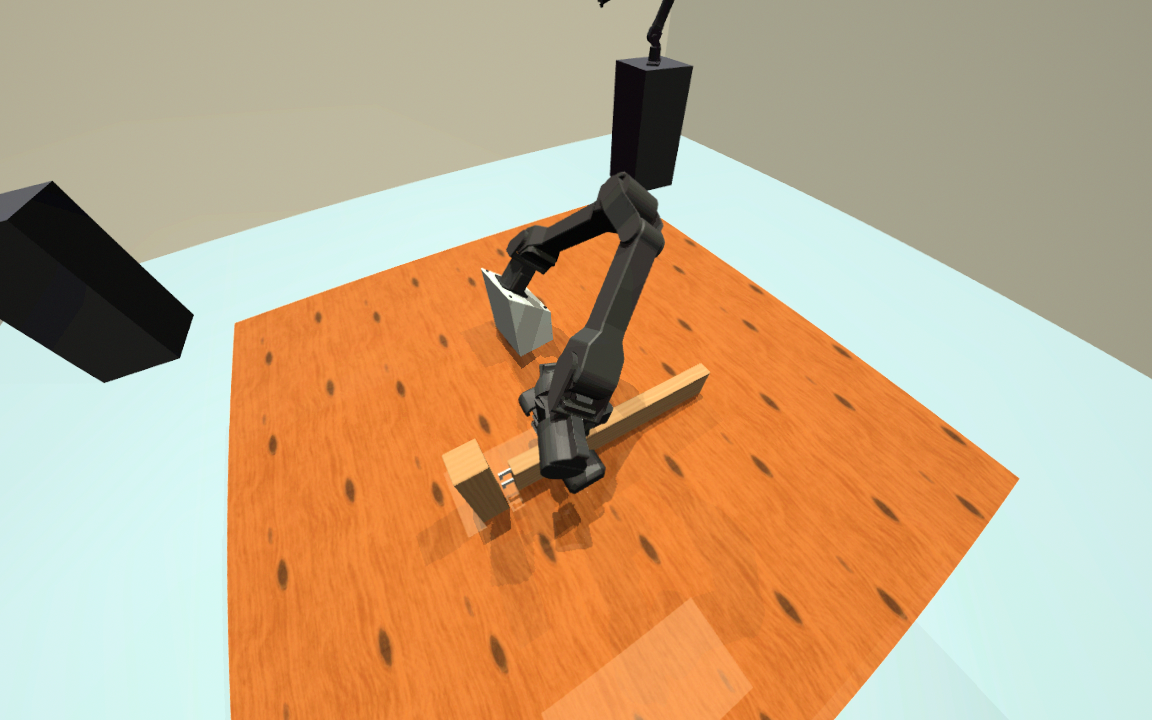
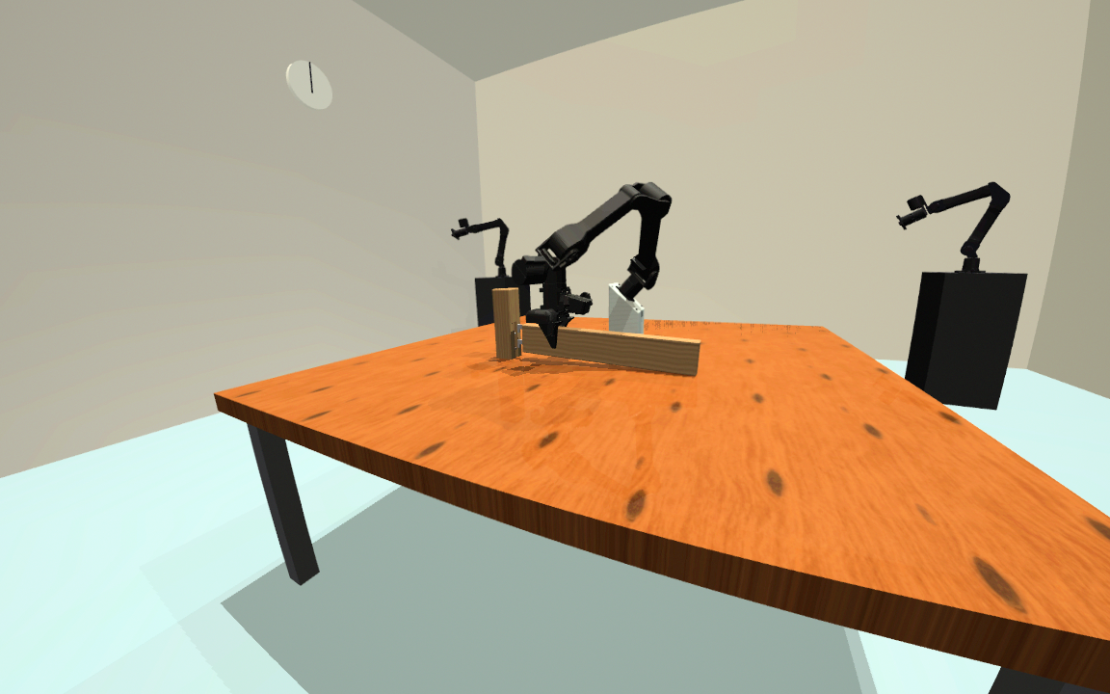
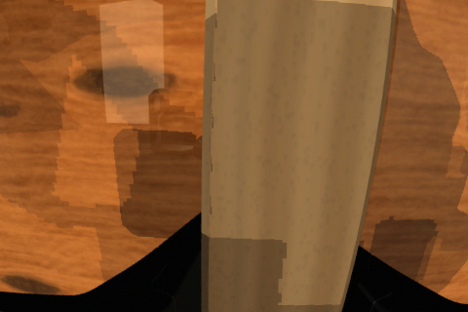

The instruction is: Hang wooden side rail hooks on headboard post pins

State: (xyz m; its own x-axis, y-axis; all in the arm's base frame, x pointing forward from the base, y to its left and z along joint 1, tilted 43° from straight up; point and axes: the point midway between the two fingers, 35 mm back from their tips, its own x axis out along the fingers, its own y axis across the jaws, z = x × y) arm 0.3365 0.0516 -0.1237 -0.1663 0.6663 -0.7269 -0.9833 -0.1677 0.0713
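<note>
Now: gripper tip 14 cm to the left of the headboard post, 4 cm below it and 1 cm short of it.
</note>
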